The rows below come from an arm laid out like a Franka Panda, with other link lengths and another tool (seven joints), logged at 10 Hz.
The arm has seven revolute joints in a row. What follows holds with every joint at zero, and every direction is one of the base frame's. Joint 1 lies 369.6 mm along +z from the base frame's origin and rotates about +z. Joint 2 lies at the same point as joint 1 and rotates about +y. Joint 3 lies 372.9 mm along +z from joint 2 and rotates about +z. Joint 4 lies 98.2 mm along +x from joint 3 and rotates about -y. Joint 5 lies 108.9 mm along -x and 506.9 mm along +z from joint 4 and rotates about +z. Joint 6 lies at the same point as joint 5 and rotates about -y. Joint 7 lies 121.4 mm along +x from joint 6 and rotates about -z. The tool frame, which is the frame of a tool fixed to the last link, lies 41 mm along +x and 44 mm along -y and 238.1 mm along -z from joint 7; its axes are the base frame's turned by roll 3.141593, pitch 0.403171 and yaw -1.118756 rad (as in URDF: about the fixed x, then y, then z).
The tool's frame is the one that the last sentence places.
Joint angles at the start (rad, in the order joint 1, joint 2, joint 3, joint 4, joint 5, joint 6, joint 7):
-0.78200 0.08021 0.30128 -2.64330 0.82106 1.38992 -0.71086
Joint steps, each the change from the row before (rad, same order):
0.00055 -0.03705 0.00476 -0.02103 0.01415 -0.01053 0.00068
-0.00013 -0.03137 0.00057 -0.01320 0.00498 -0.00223 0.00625
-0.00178 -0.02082 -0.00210 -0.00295 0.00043 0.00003 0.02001
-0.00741 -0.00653 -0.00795 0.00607 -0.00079 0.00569 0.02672
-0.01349 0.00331 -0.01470 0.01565 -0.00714 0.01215 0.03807
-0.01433 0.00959 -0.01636 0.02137 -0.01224 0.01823 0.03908
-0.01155 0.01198 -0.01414 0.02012 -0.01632 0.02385 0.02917
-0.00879 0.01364 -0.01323 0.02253 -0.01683 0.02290 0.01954
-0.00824 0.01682 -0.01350 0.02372 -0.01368 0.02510 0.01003
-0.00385 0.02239 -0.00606 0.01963 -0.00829 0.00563 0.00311
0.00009 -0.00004 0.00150 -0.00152 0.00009 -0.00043 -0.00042
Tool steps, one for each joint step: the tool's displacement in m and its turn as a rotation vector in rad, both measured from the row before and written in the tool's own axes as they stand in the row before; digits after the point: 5 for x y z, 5 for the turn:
-0.00614 0.00245 0.00753 0.00212 0.00293 -0.00699
-0.00533 0.00188 0.00135 0.00445 0.01422 -0.00254
-0.00524 0.00053 -0.00306 0.01083 0.01544 0.00869
-0.00442 -0.00094 -0.00978 0.02568 0.01349 0.01203
-0.00448 -0.00143 -0.01834 0.04031 0.01797 0.01949
-0.00338 -0.00230 -0.02242 0.04279 0.02307 0.02077
-0.00042 -0.00232 -0.02182 0.03505 0.02745 0.01625
-0.00034 -0.00386 -0.02108 0.02776 0.02757 0.00794
0.00060 -0.00554 -0.02154 0.02766 0.02600 -0.00109
0.00226 -0.00386 -0.00950 0.00684 0.00235 0.00275
0.00052 0.00043 0.00130 -0.00198 -0.00106 0.00093

